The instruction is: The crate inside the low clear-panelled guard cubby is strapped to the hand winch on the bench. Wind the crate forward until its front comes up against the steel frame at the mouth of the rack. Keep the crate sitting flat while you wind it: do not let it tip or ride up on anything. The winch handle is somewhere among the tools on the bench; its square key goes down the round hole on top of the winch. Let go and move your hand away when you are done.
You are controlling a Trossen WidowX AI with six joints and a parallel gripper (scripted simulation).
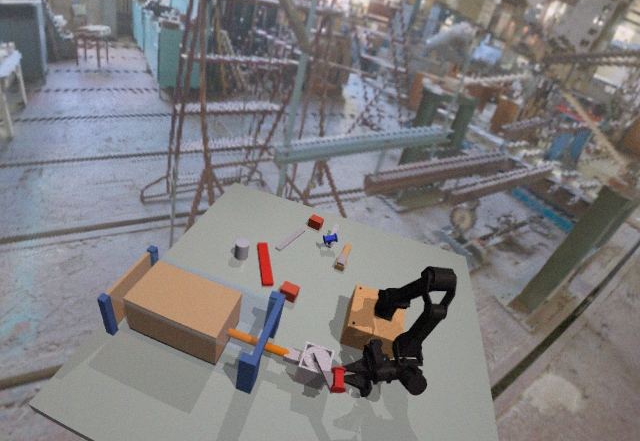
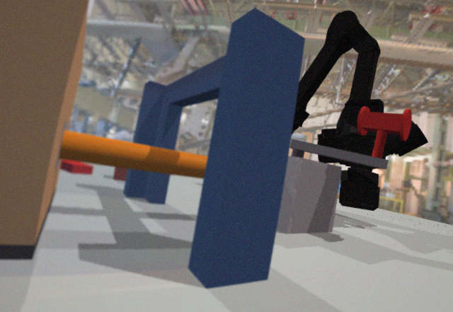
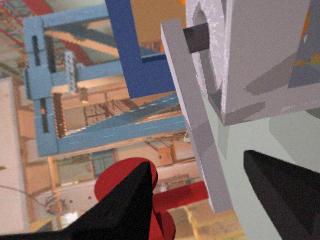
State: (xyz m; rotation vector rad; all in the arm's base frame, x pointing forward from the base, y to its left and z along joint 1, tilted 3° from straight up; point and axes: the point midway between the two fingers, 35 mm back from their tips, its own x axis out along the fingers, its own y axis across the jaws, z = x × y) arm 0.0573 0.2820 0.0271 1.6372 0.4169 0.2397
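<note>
The winch handle with red knob is 3 cm ahead of my gripper tip and 1 cm to the left of it. The rest, counted from my gripper tip: grey winch (8 cm below, 6 cm ahead, 5 cm to the right); blue steel frame (24 cm ahead, 3 cm to the right, 1 cm below); red bar (41 cm to the right, 40 cm ahead, 11 cm below).
</note>
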